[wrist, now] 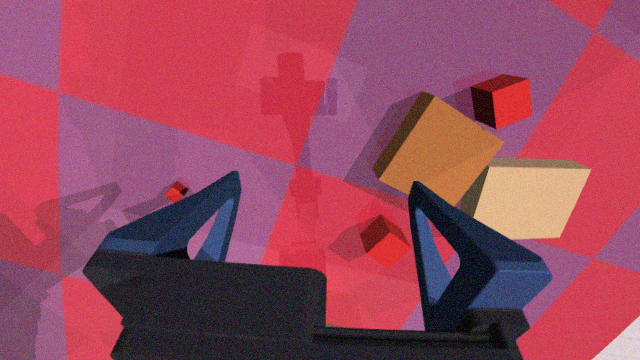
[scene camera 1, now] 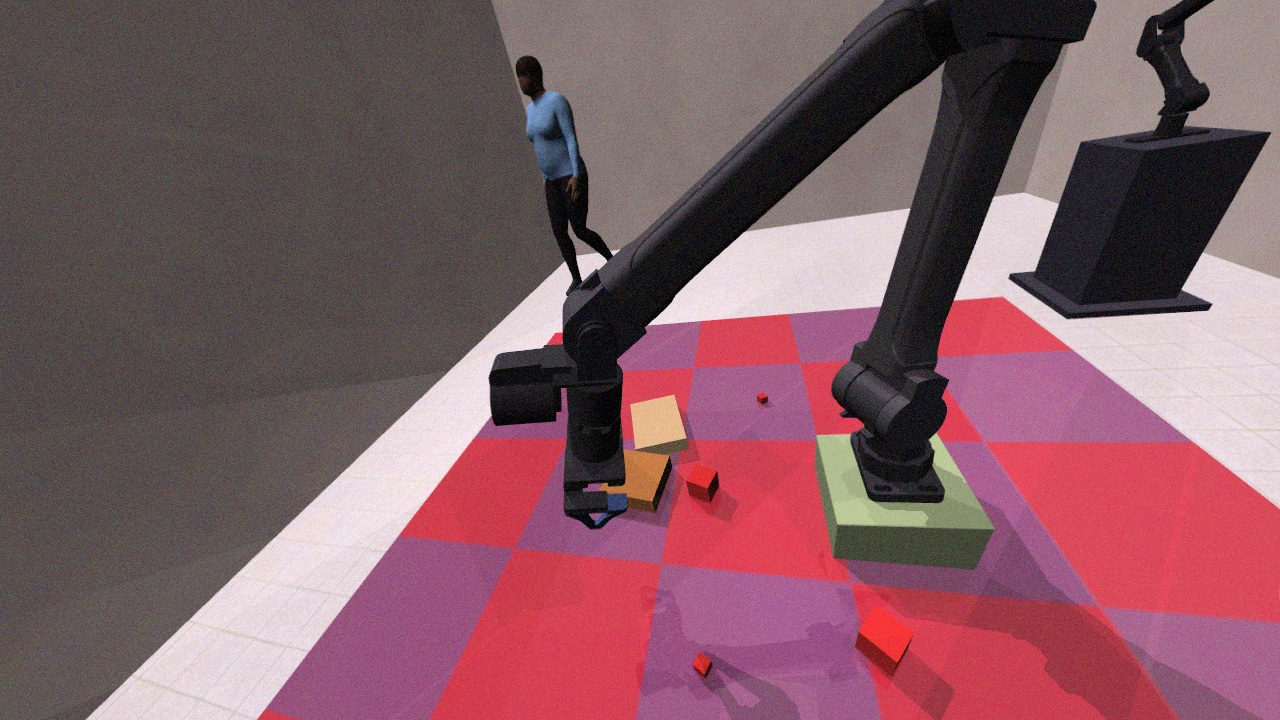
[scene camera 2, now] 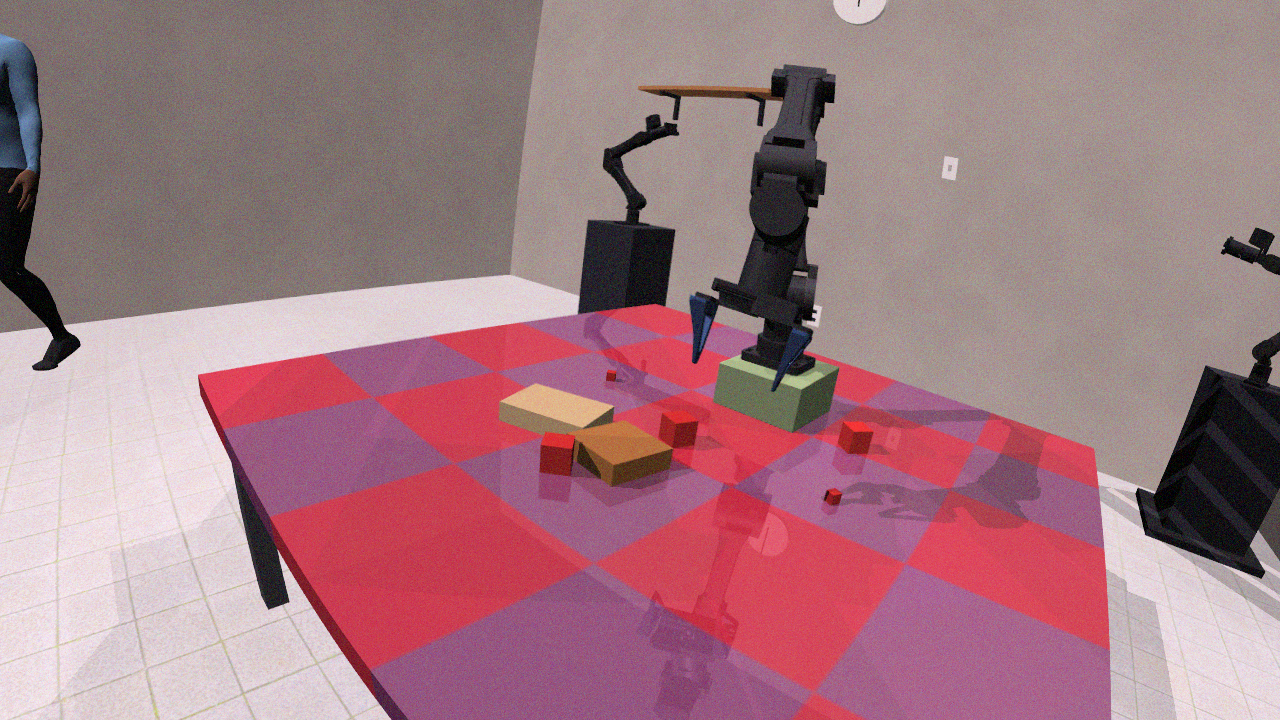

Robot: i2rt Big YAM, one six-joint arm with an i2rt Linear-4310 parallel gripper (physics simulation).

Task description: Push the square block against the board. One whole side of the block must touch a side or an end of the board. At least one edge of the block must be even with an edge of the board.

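Frame: origin at the arm's base, x down, y back, z left, level; metres.
Where they show: gripper, fingertip midpoint: (wrist: pixel 325 184) (scene camera 1: pixel 594 493) (scene camera 2: pixel 733 377); arm's base, link origin: (scene camera 1: pixel 892 467) (scene camera 2: pixel 778 362).
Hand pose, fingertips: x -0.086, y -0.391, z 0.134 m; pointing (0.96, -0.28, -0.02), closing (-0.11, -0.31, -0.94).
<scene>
Things, the pixels of their top centre, and the offset from my fingertips.
- tan slab, top centre: (wrist: pixel 528 205) (scene camera 2: pixel 557 403) (scene camera 1: pixel 656 419) dx +0.137, dy +0.004, dz -0.291 m
- larger-looking cube, top centre: (scene camera 1: pixel 886 632) (scene camera 2: pixel 858 426) dx +0.128, dy +0.336, dz +0.065 m
An orange-brown, nearly square block (scene camera 1: pixel 646 479) (scene camera 2: pixel 623 447) (wrist: pixel 442 150) lies flat on the table. A tan slab (scene camera 1: pixel 657 422) (scene camera 2: pixel 554 407) (wrist: pixel 532 200), probably the board, lies beside it and looks longer than wide. They are turned at an angle to each other, close at a corner, with no whole sides flush; whether they touch I cannot tell. My gripper (scene camera 1: pixel 595 519) (scene camera 2: pixel 735 376) (wrist: pixel 325 184) is open and empty above the table, fingers wide apart. In the wrist view the block is to the right, partly behind the right fingertip. In scene camera 1 the gripper hides part of the block.
A red cube (scene camera 2: pixel 556 454) (wrist: pixel 512 102) lies close to the block's far side from my base. Another red cube (scene camera 1: pixel 702 481) (scene camera 2: pixel 678 428) (wrist: pixel 387 245) lies on its base side. A larger-looking cube (scene camera 1: pixel 884 637) and small cubes (scene camera 1: pixel 762 397) (scene camera 1: pixel 702 663) lie farther off. My arm stands on a green base (scene camera 1: pixel 904 541) (scene camera 2: pixel 751 398).
</scene>
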